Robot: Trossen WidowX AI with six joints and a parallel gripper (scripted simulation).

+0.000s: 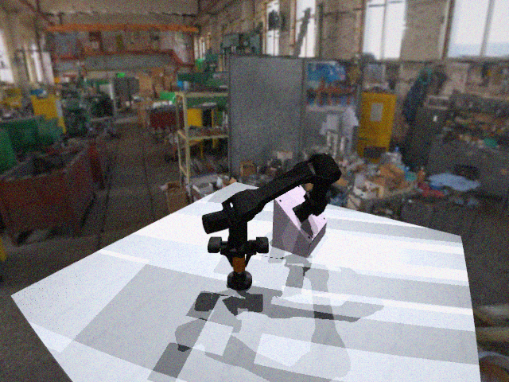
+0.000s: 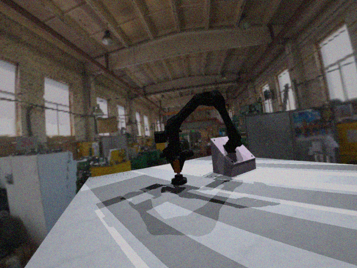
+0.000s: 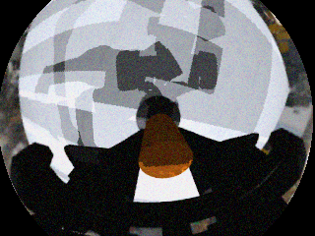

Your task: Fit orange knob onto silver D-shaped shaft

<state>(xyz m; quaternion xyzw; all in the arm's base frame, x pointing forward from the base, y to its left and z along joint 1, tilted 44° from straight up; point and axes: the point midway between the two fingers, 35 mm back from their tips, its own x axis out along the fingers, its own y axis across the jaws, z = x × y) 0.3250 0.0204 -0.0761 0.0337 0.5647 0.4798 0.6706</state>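
Now: gripper tip 40 mm above the round black pedestal. Also, from my gripper tip: orange knob (30 mm above).
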